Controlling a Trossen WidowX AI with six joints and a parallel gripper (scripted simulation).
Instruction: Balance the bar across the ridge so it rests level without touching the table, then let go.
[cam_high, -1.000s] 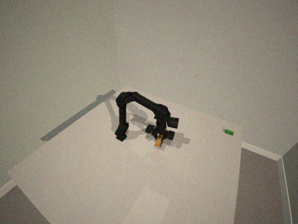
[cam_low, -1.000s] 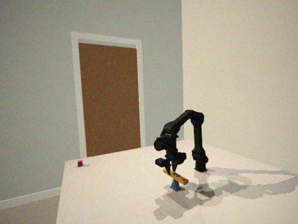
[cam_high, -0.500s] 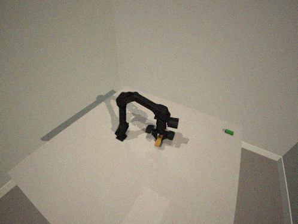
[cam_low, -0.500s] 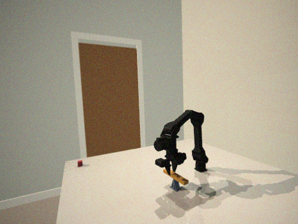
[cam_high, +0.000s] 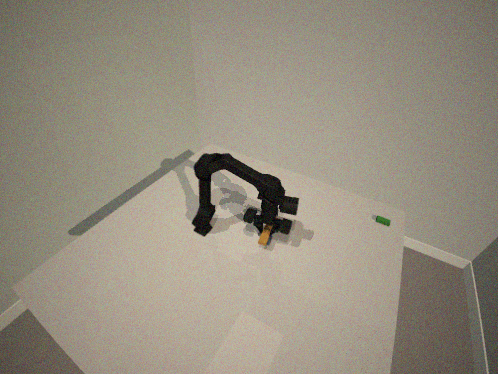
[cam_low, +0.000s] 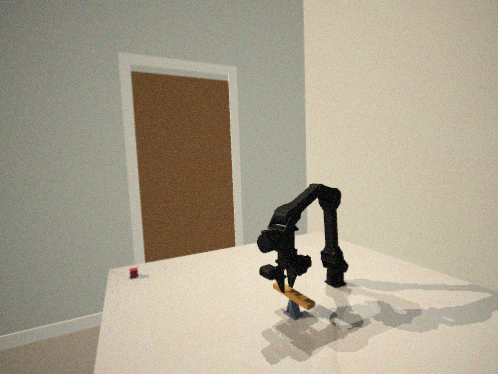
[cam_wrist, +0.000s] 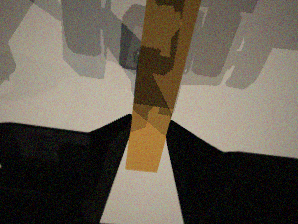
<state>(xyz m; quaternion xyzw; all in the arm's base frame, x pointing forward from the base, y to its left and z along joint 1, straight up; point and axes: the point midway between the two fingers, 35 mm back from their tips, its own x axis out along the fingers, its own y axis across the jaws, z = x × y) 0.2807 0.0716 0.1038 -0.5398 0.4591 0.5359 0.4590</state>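
My gripper tip is 3 cm to the right of the orange bar. Also, from my gripper tip: green block (46 cm ahead, 43 cm to the left, 6 cm below); red cube (57 cm to the right, 46 cm ahead, 5 cm below).
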